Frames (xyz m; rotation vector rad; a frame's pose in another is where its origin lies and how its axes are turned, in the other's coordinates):
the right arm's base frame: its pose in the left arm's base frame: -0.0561 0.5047 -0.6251 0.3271 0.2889 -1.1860
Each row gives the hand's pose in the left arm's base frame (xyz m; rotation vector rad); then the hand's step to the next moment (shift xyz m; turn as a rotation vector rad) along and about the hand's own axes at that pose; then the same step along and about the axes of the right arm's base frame.
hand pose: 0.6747 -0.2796 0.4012 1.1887 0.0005 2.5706
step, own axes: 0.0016 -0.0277 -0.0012 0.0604 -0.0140 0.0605
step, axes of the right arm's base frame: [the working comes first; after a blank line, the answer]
step, axes of the left arm's base frame: 0.0058 0.0270 -0.0031 0.0121 0.0223 0.0828

-0.0198 0.0142 -0.0133 -0.0469 0.0269 0.0677
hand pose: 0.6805 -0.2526 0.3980 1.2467 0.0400 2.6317
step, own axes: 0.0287 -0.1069 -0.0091 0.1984 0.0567 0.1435
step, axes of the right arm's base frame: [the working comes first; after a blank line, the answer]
step, axes of the left arm's base frame: -0.0038 0.1110 0.0030 -0.0224 -0.0226 0.2493

-0.0972 0.0343 -0.0414 -0.0851 -0.0044 0.2364
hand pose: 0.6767 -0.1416 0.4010 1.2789 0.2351 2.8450
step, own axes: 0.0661 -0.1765 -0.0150 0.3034 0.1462 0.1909
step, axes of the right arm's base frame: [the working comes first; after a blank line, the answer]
step, axes of the left arm's base frame: -0.0638 0.1774 0.0142 -0.0526 -0.0971 0.3710

-0.1791 0.0017 -0.0604 -0.0792 -0.0461 0.3761
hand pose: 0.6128 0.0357 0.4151 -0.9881 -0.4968 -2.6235
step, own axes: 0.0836 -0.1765 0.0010 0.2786 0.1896 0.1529
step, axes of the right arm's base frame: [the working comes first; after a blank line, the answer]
step, axes of the left arm's base frame: -0.1278 0.1463 0.0195 -0.0398 -0.1481 0.3368

-0.1771 -0.0682 -0.0463 -0.0180 -0.0547 0.3655
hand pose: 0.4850 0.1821 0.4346 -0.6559 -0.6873 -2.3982
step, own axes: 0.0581 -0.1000 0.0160 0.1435 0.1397 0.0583
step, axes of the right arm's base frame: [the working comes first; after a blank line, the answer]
step, axes of the left arm's base frame: -0.0996 0.0595 0.0134 -0.0004 -0.1185 0.1717

-0.0907 -0.0717 -0.0161 0.0345 -0.0239 0.2043
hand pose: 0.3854 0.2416 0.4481 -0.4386 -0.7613 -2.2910
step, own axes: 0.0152 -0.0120 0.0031 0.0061 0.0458 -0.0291
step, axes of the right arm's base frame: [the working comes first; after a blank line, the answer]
step, axes of the left arm's base frame: -0.0189 0.0017 0.0051 0.0244 -0.0488 -0.0012

-0.0100 -0.0166 0.0031 0.0506 0.0062 0.0195
